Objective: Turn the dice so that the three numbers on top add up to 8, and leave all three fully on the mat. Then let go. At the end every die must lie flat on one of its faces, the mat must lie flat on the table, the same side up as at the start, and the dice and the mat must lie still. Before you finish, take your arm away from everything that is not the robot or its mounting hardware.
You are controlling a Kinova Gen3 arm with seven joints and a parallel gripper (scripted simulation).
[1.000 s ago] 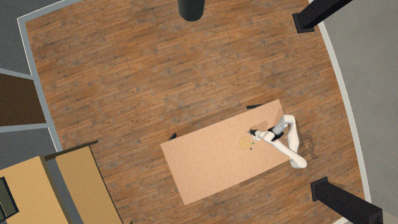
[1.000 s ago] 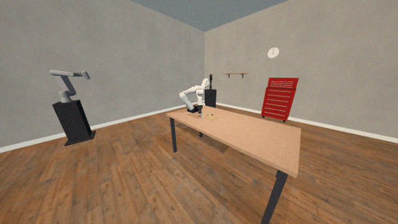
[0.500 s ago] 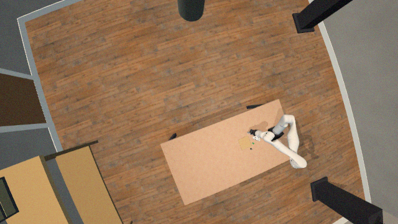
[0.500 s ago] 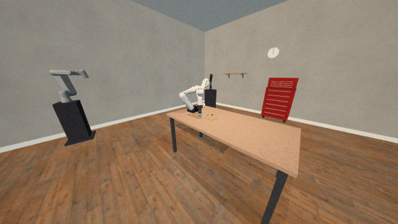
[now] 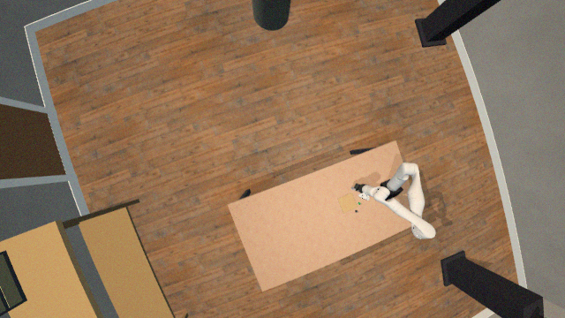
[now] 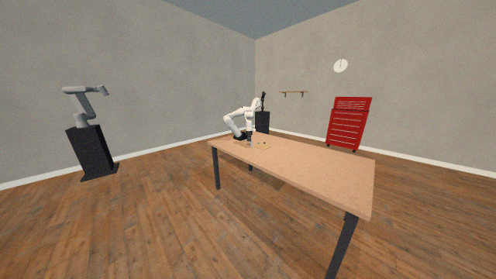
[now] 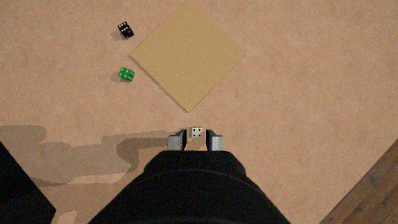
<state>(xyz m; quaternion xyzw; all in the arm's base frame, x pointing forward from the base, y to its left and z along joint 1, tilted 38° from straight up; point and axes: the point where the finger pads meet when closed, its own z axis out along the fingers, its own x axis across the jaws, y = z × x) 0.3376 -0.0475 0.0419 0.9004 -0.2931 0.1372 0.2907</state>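
My gripper is now 3 cm above the white die. Also, from my hand: black die 1 cm ahead, 21 cm to the left, 3 cm below; then green die 3 cm behind, 15 cm to the left, 3 cm below; then tan mat 7 cm ahead, 12 cm to the left, 4 cm below.
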